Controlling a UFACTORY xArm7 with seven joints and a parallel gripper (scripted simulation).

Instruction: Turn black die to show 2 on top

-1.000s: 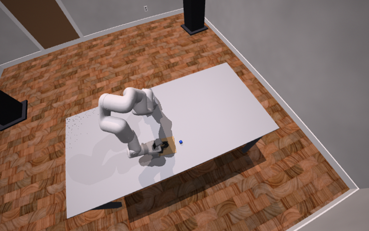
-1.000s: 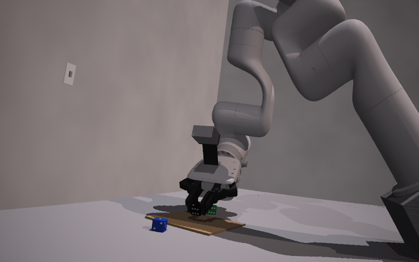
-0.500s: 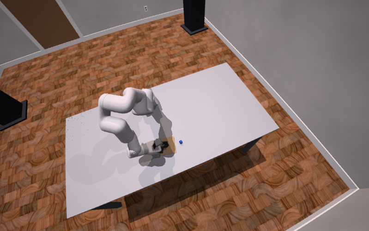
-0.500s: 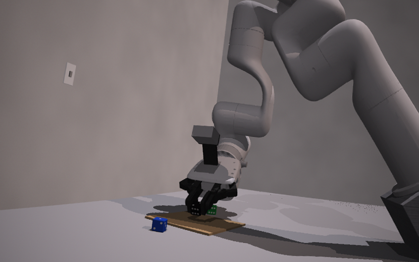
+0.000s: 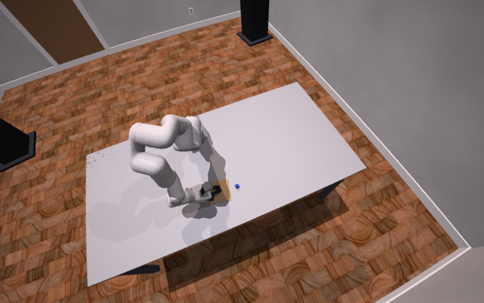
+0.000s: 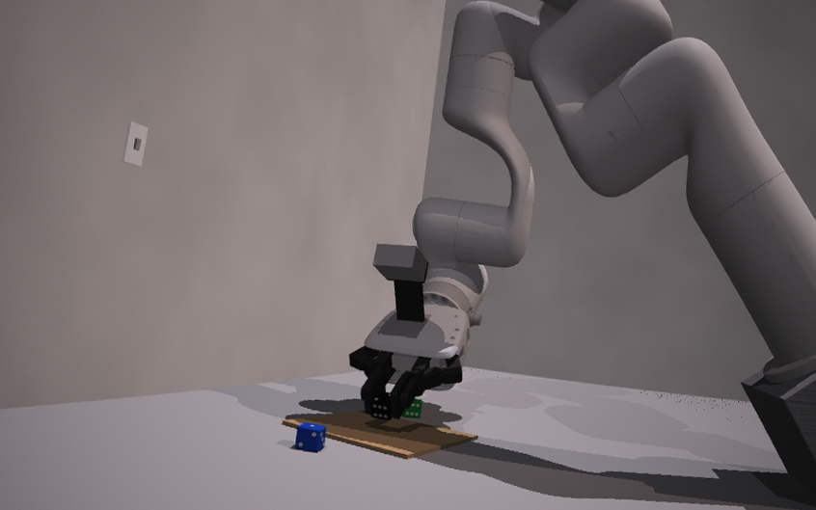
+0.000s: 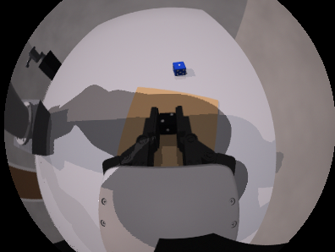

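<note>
Now: hand 4 cm above the tan mat. The rest, counted from my hand: black die (1 cm to the left, 1 cm below); then green die (12 cm to the right, 3 cm below); then blue die (12 cm to the left, 3 cm below, 3 cm ahead).
</note>
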